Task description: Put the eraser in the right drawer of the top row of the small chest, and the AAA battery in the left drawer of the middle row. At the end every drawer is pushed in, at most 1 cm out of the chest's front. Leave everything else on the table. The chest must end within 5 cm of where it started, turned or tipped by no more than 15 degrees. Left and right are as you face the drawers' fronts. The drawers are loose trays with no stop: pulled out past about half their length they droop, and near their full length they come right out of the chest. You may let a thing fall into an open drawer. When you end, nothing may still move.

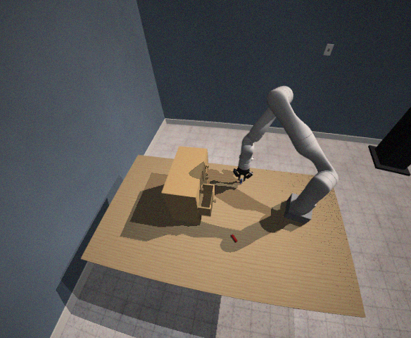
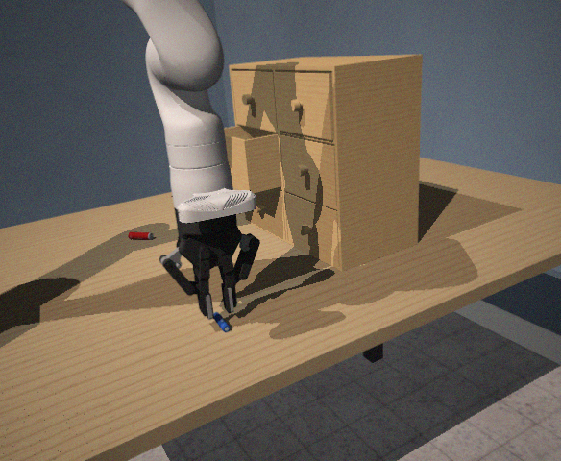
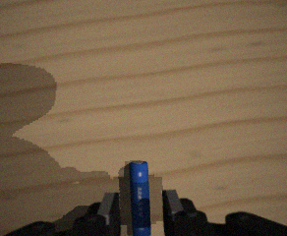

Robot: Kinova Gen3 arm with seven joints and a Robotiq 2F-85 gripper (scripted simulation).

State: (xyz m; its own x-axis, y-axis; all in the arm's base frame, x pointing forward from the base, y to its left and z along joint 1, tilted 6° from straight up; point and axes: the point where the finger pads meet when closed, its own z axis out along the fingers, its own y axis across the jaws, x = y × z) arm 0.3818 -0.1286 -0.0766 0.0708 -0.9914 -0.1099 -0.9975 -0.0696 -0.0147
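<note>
Right now the AAA battery is 30 mm below my hand. Also, from my hand: dark red battery: 50 mm behind, 410 mm to the left, 30 mm below; then white eraser: 290 mm ahead, 150 mm to the left, 190 mm above.
</note>
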